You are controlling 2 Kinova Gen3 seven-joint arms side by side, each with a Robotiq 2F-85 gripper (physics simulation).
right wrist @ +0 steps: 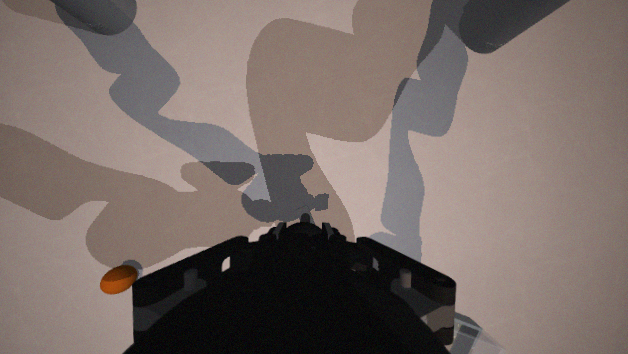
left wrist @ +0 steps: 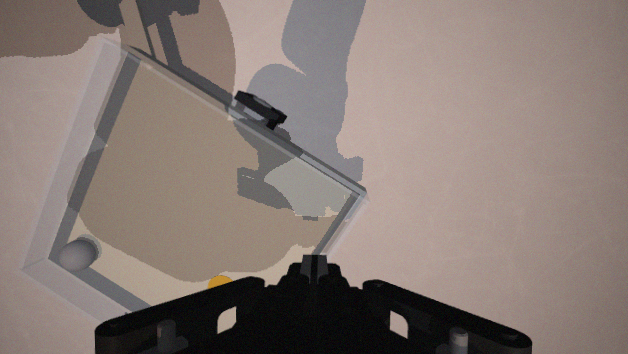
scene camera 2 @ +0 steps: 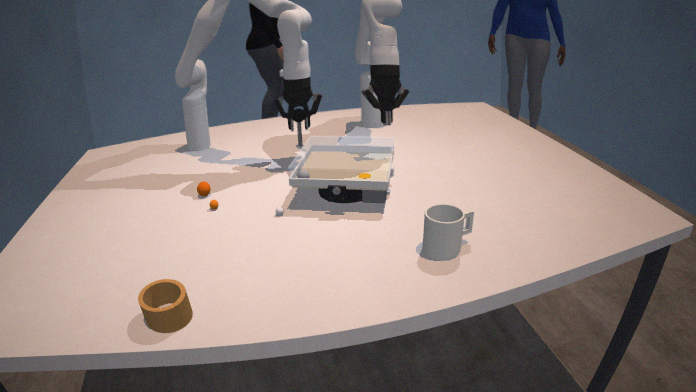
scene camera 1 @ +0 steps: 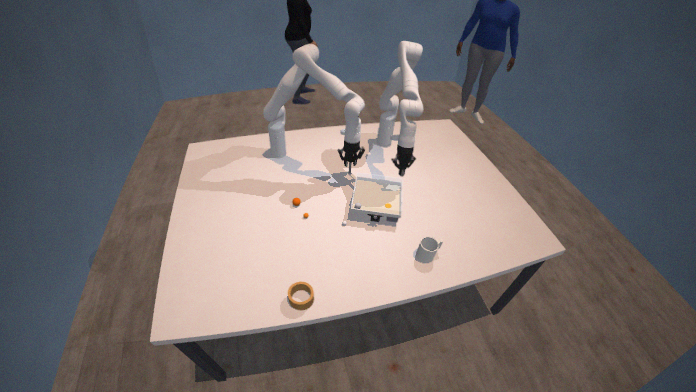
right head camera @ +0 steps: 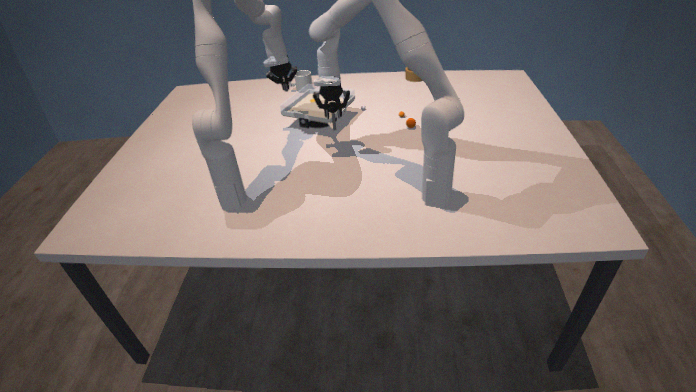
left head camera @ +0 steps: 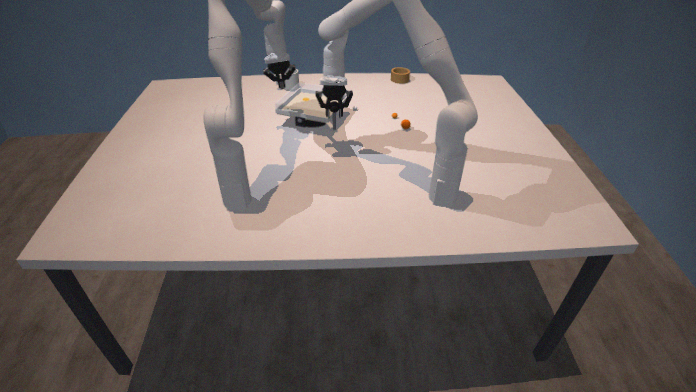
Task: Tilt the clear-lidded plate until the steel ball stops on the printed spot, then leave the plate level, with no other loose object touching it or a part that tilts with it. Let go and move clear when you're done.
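The clear-lidded plate [left head camera: 300, 115] [scene camera 1: 375, 212] [scene camera 2: 340, 184] sits on a dark pivot; its exact tilt is hard to tell. The grey steel ball [scene camera 1: 358, 206] [scene camera 2: 303, 174] [left wrist: 78, 254] lies in its near-left corner in scene camera 2, away from the orange printed spot [scene camera 1: 388, 205] [scene camera 2: 365, 176] [left wrist: 220, 282]. My right gripper [left head camera: 334, 108] [scene camera 2: 299, 122] is shut on a black knob [scene camera 2: 299, 115] atop a thin upright rod [scene camera 2: 300, 136] beside the plate's far-left corner in that view. My left gripper [scene camera 1: 402, 172] [scene camera 2: 387, 121] [left wrist: 314, 271] is shut and empty, above and beyond the plate's far edge there.
In scene camera 2, a small grey ball [scene camera 2: 279, 211] lies apart from the plate, with two orange balls [scene camera 2: 203, 189] [scene camera 2: 214, 204] farther left. A grey mug [scene camera 2: 442, 232] stands at the near right and a brown ring [scene camera 2: 177, 315] at the near left.
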